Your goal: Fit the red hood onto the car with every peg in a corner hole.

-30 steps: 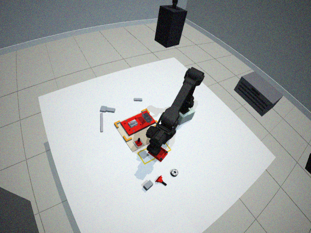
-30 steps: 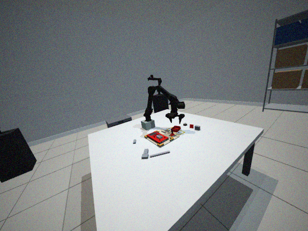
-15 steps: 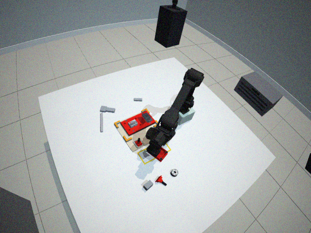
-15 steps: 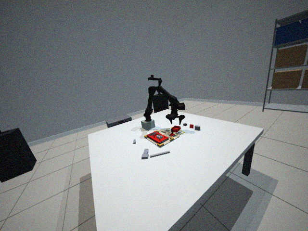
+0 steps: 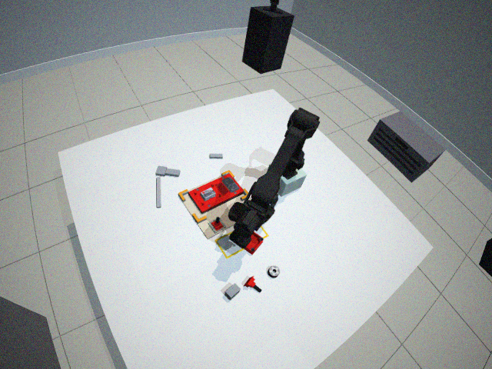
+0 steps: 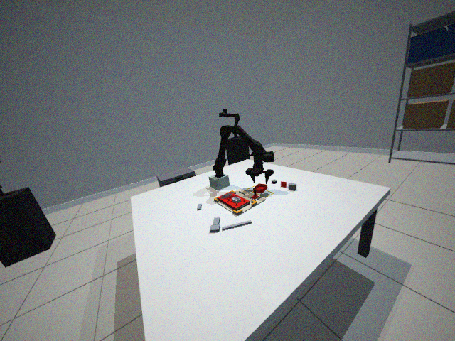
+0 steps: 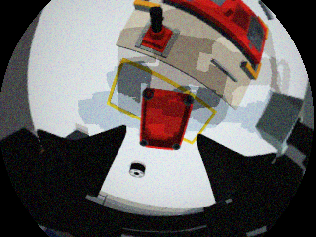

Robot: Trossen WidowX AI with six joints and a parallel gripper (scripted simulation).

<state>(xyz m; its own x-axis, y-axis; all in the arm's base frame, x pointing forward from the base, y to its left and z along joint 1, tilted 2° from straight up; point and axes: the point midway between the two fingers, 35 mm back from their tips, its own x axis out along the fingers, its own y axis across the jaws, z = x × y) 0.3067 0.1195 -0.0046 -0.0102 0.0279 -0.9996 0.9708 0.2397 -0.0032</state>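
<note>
Right now the red hood is 4 cm below my gripper tip. The rest, counted from my gripper tip: grey engine block (1 cm ahead, 23 cm to the right, 3 cm below).
</note>
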